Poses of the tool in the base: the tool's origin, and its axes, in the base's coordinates. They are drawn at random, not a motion.
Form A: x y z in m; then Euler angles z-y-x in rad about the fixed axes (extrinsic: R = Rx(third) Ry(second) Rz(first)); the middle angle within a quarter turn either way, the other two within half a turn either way.
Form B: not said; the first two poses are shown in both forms.
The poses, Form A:
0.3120 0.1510 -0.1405 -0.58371 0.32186 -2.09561
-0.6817 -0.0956 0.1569 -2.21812 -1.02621 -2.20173
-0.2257 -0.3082 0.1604 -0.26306 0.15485 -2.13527
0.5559 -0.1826 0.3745 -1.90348 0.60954 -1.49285
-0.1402 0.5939 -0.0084 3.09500 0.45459 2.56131
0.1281 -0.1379 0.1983 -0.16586 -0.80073 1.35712
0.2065 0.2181 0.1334 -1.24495 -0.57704 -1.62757
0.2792 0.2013 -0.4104 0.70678 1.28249 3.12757
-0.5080 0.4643 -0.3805 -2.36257 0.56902 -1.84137
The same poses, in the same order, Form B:
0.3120 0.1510 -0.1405 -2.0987 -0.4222 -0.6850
-0.6817 -0.0956 0.1569 -0.3455 -1.8667 -0.3717
-0.2257 -0.3082 0.1604 -2.1361 -0.1903 -0.3195
0.5559 -0.1826 0.3745 -1.5194 -1.0937 -1.8841
-0.1402 0.5939 -0.0084 -0.2397 2.5917 -0.7890
0.1281 -0.1379 0.1983 1.3422 -0.5682 -0.6769
0.2065 0.2181 0.1334 -1.0251 -1.2809 -0.4892
0.2792 0.2013 -0.4104 -2.1037 0.7635 -1.5728
-0.5080 0.4643 -0.3805 -1.3929 -2.0001 -1.9378

